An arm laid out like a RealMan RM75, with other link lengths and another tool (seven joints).
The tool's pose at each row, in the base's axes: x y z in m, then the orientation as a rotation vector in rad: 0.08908 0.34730 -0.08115 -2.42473 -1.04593 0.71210; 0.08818 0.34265 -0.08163 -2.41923 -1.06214 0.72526; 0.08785 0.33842 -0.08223 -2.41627 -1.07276 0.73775; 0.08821 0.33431 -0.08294 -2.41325 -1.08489 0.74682; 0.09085 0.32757 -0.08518 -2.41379 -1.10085 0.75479; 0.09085 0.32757 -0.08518 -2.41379 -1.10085 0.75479
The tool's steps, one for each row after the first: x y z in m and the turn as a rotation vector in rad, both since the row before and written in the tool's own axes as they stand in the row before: -0.00389 0.00273 0.00017 -0.00230 -0.01310 -0.00856; -0.00323 0.00282 0.00004 -0.00183 -0.01140 -0.00449; -0.00273 0.00317 -0.00023 -0.00283 -0.00939 -0.00597; -0.00303 0.00691 -0.00073 -0.00770 -0.01005 -0.00643; 0.00000 0.00000 0.00000 0.00000 0.00000 0.00000
